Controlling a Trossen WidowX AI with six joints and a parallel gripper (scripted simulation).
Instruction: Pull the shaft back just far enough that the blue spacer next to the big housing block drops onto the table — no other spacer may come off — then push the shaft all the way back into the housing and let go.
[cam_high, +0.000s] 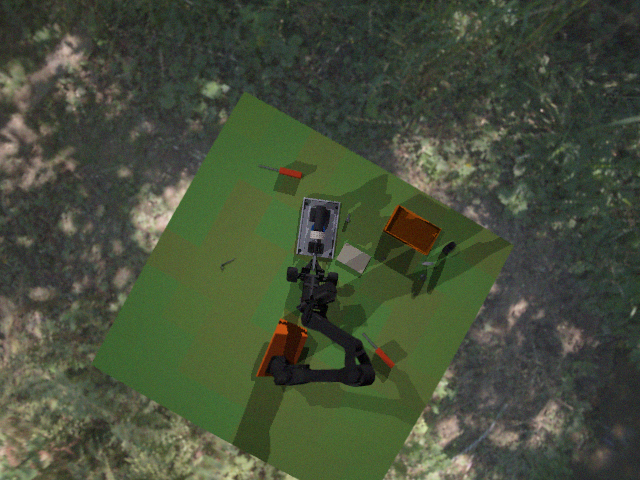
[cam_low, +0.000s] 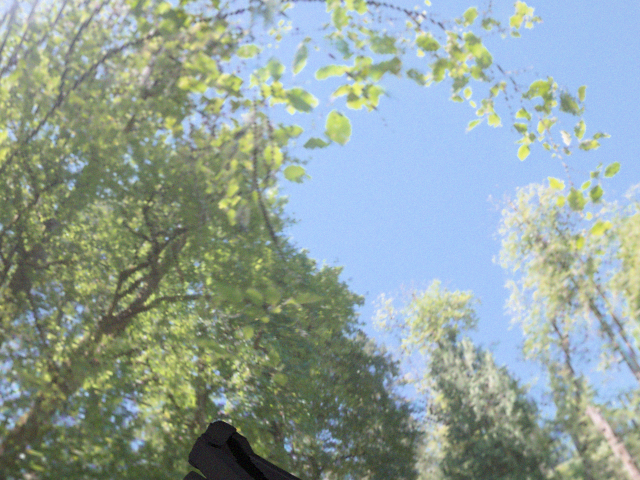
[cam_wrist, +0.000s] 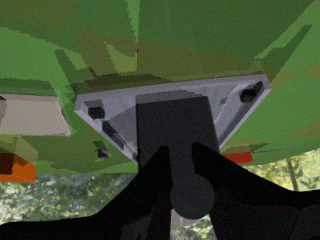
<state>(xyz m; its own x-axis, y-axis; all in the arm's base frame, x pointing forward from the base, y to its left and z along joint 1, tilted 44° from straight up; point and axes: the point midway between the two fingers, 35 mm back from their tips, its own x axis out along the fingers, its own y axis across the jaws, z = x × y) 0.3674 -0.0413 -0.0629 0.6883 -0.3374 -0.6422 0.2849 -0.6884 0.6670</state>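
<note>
Right now the grey shaft is 5 cm ahead of my gripper tip, 2 cm above it and 1 cm to the left of it. The rest, counted from my gripper tip: beige plate: 15 cm to the right, 7 cm ahead, 5 cm below; then orange tray: 31 cm to the right, 27 cm ahead, 5 cm below; then blue spacer: 12 cm ahead, 4 cm below, 3 cm to the left.
</note>
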